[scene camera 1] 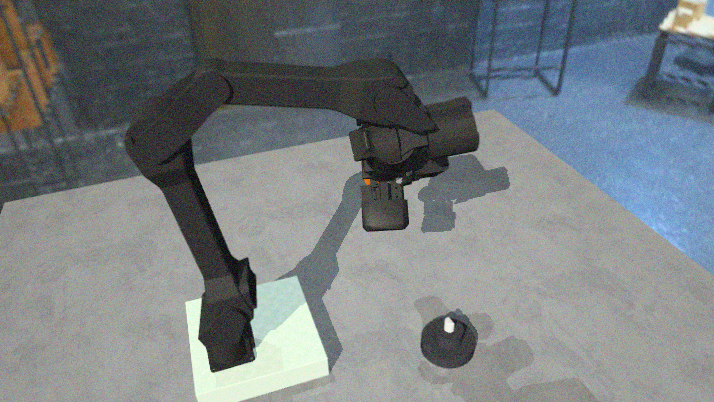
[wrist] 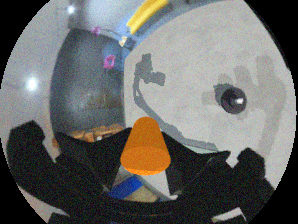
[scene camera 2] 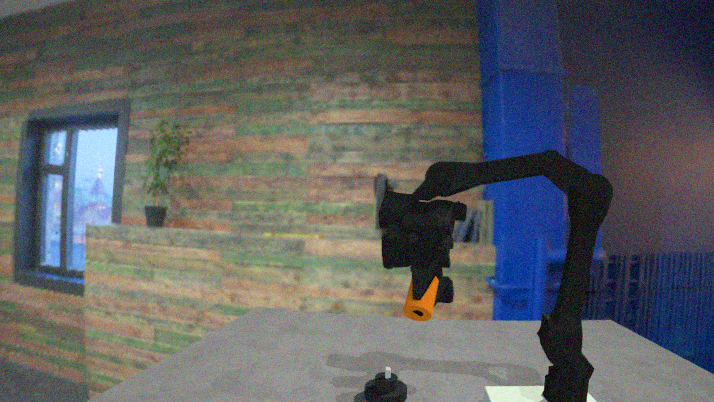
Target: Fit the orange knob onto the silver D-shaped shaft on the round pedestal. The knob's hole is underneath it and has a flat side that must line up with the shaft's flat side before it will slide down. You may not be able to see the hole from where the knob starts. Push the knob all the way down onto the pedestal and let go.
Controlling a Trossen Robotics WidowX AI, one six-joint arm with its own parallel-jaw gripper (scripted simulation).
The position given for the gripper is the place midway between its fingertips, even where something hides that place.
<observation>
The gripper (scene camera 2: 418, 308) holds an orange knob (scene camera 2: 418, 310). Further things: a round black pedestal (scene camera 1: 446, 342).
The orange knob is seen too in the wrist view (wrist: 145, 153). The gripper is seen too in scene camera 1 (scene camera 1: 376, 174) and in the wrist view (wrist: 145, 132).
</observation>
